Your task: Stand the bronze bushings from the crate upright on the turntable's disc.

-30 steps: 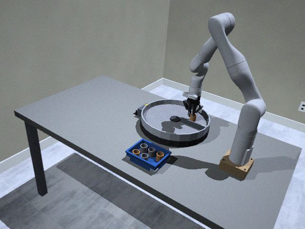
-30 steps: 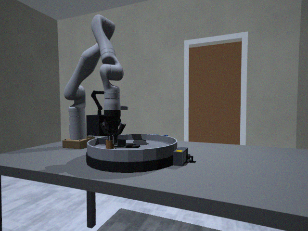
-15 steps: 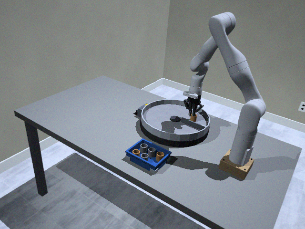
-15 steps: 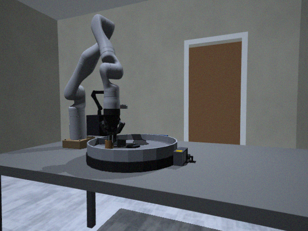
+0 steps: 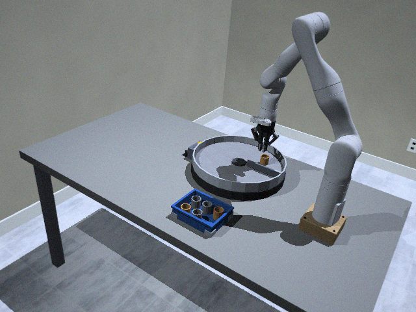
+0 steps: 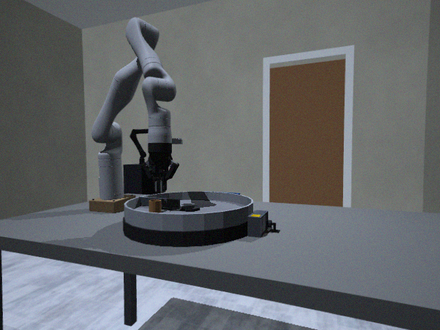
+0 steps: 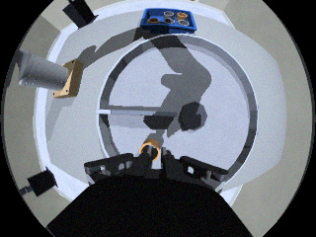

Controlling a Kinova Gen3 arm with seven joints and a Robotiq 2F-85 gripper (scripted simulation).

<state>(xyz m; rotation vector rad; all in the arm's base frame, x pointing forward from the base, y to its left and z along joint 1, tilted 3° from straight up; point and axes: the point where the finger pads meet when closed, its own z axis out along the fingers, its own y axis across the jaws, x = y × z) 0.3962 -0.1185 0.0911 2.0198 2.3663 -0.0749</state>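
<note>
Now: the turntable disc 7 cm ahead of my hand, 7 cm to the left of it and 8 cm below it.
</note>
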